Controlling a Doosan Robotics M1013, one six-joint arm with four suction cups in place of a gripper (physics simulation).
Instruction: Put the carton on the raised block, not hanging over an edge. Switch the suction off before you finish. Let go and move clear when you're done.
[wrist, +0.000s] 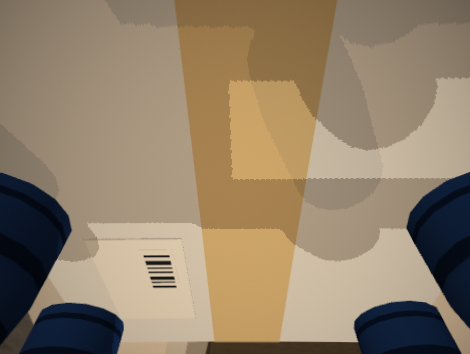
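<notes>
The carton (125, 125) fills most of the wrist view. Its pale top has a tan tape strip (250, 285) down the middle and a label with a barcode (160, 272) at the lower left. My suction gripper (239, 290) shows as dark blue cups at both sides of the view, over the carton's top. Cup-shaped shadows lie on the top, apart from the cups. The gripper is open, with the carton not held. Whether the carton rests on the raised block cannot be told; its underside is hidden.
A dark brown wooden surface (280, 348) shows past the carton's near edge at the bottom of the view. I cannot tell whether it is the raised block. A paler surface (145, 348) lies to its left.
</notes>
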